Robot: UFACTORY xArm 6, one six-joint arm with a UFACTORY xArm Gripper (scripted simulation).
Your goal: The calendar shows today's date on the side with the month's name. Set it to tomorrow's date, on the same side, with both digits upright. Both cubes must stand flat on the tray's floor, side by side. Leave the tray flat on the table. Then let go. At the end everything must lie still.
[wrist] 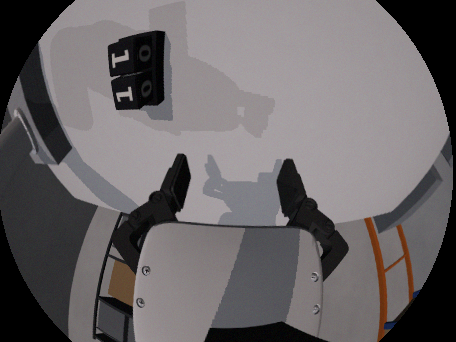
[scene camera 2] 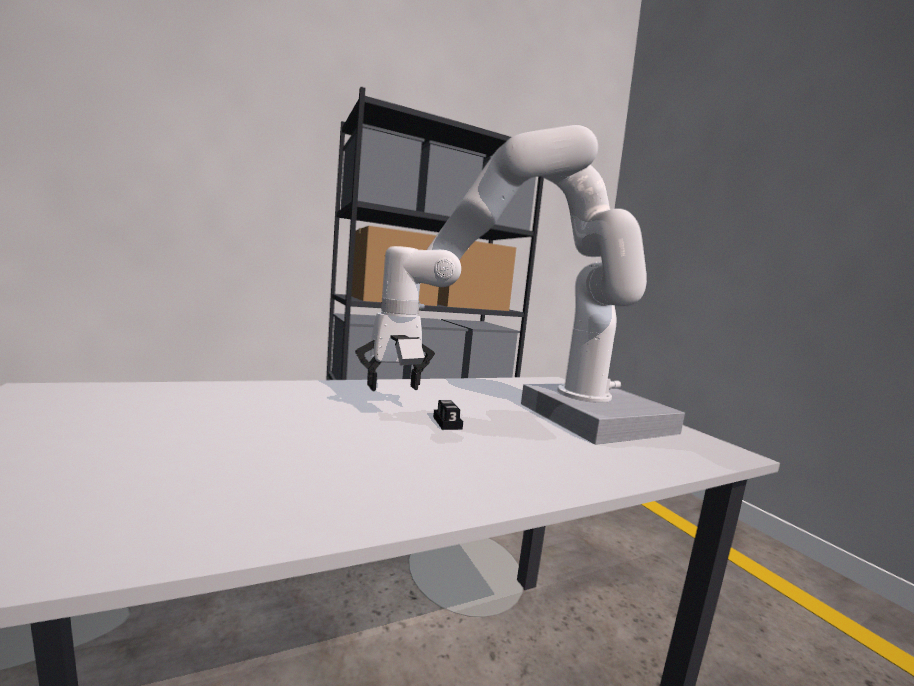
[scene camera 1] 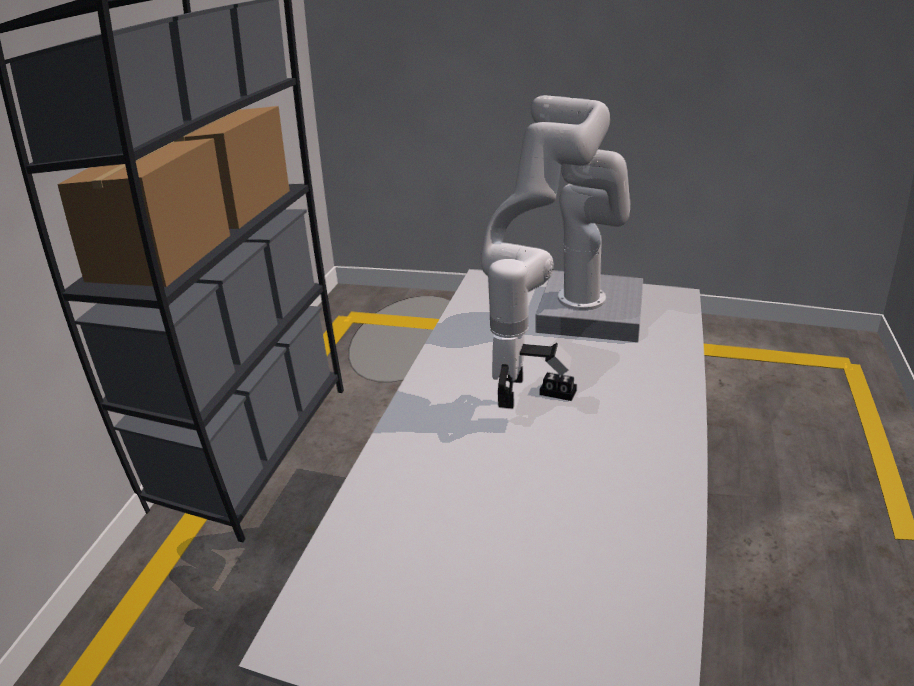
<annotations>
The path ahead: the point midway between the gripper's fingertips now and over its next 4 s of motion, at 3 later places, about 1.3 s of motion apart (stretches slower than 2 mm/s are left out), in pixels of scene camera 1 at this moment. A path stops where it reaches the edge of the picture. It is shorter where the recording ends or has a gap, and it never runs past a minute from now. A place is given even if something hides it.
My gripper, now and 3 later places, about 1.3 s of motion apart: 510,394; 497,387; 486,388; 485,375
</annotations>
